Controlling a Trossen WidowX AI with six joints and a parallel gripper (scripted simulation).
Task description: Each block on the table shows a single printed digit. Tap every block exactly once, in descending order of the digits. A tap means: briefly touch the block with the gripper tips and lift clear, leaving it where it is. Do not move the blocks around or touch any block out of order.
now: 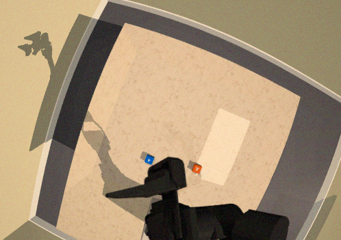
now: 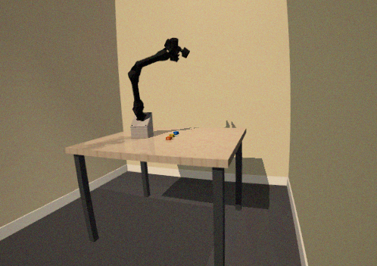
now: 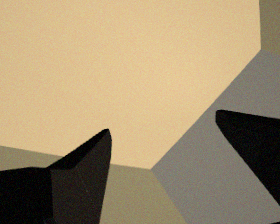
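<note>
Right now my gripper tip is 680 mm above the orange block, 210 mm to the left of it and 20 mm past it. From my gripper tip the other things lie so: blue block (680 mm below, 70 mm behind, 10 mm to the right); yellow block (680 mm below, 120 mm to the right, 50 mm behind).
</note>
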